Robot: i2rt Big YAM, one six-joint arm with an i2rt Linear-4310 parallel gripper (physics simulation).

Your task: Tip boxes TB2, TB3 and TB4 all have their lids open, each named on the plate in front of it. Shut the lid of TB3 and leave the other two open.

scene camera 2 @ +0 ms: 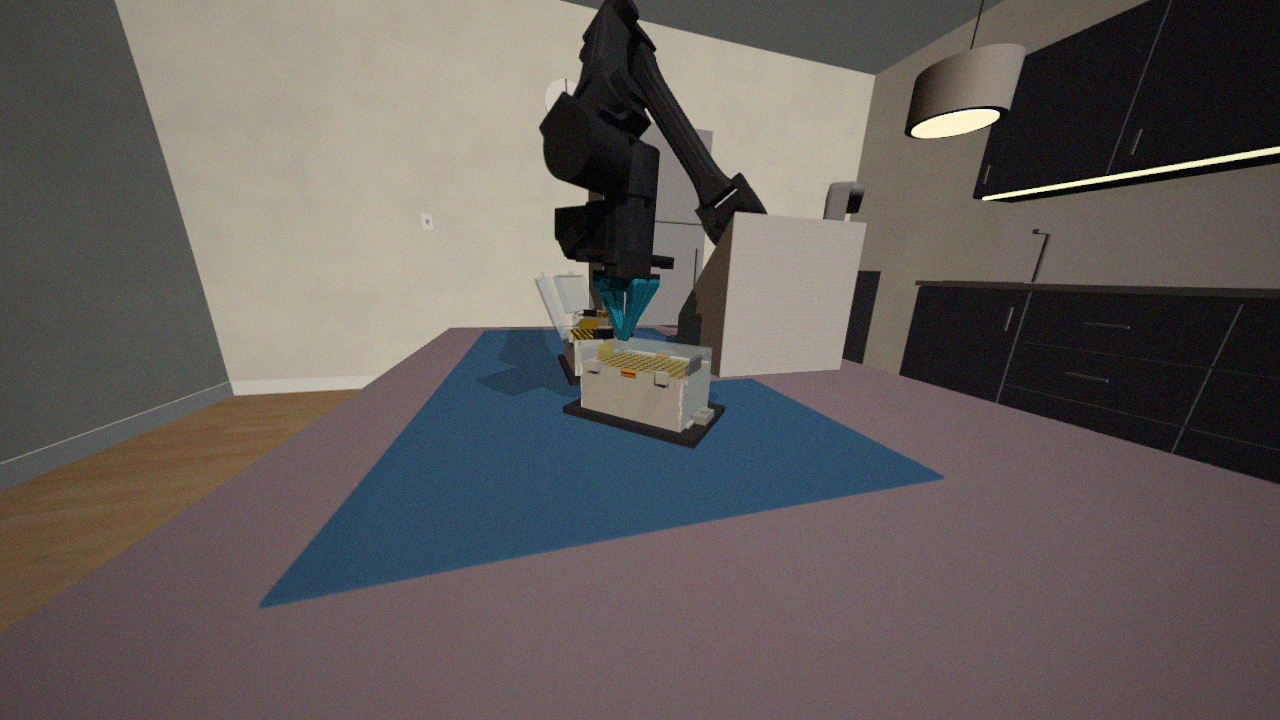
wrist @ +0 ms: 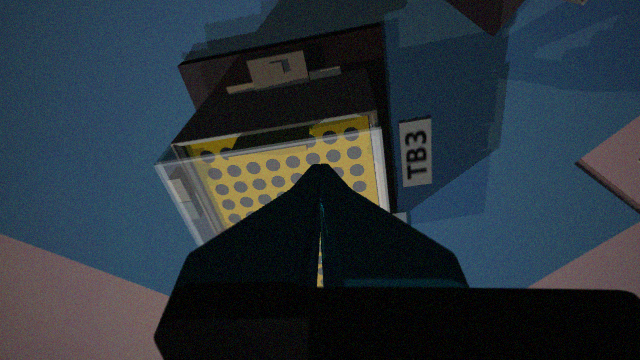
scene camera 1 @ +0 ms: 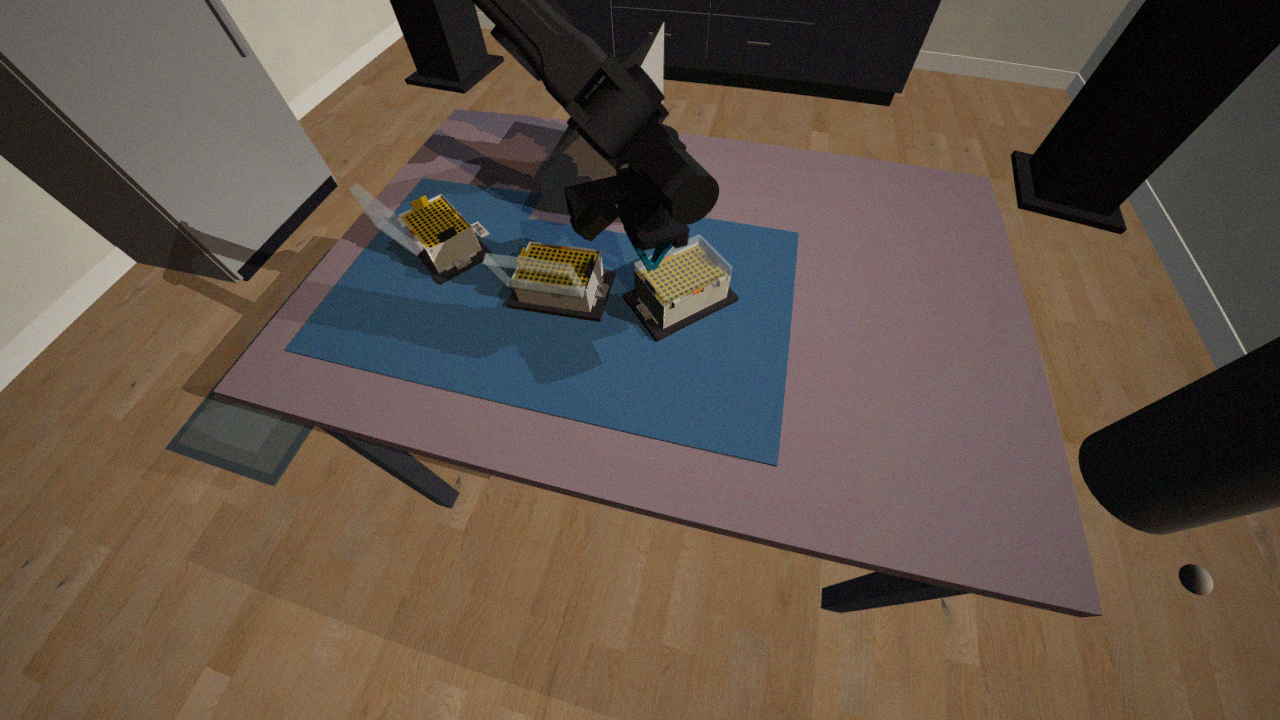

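Seen in the pictures: gripper, between the fingertips: (scene camera 2: 622, 340) (wrist: 320, 178) (scene camera 1: 651, 268); arm's base, origin of its link: (scene camera 2: 761, 273).
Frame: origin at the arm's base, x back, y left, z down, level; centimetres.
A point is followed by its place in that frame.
Observation:
The box with the TB3 plate (wrist: 416, 152) @[x -21.1, y 18.9, z 15.9 cm] is the right one of three cream boxes. This box (scene camera 1: 689, 304) @[x -28.7, y 26.9, z 12.2 cm] (scene camera 2: 631, 398) @[x -27.2, y 28.1, z 12.9 cm] (wrist: 295, 162) @[x -28.5, y 20.4, z 8.3 cm] has yellow perforated racks. Its clear lid lies over the top; whether it sits fully flat cannot be told. My teal gripper (scene camera 1: 657, 264) @[x -27.4, y 20.3, z 8.3 cm] (scene camera 2: 623, 338) @[x -27.4, y 20.3, z 8.3 cm] (wrist: 320, 178) @[x -27.4, y 20.3, z 8.3 cm] is shut and empty, its tips at or just above the lid's back part; contact is unclear. The middle box (scene camera 1: 553, 293) @[x -36.1, y 8.3, z 9.4 cm] and the left box (scene camera 1: 454, 254) @[x -31.5, y -14.4, z 13.3 cm] have clear lids standing open, leaning left in scene camera 1. Their name plates are not readable.
The boxes stand on a blue mat (scene camera 1: 680, 394) @[x -41.6, y 30.2, z 16.1 cm] (scene camera 2: 537, 483) @[x -35.4, y 37.2, z 16.1 cm] on a pink table (scene camera 1: 904, 358) @[x -23.5, y 59.7, z 16.4 cm] (scene camera 2: 805, 582) @[x -20.1, y 47.4, z 16.4 cm]. A tall white panel (scene camera 2: 792, 295) @[x 1.1, y 8.8, z 3.3 cm] stands to the right of the arm in scene camera 2. The middle box is close beside TB3's box.

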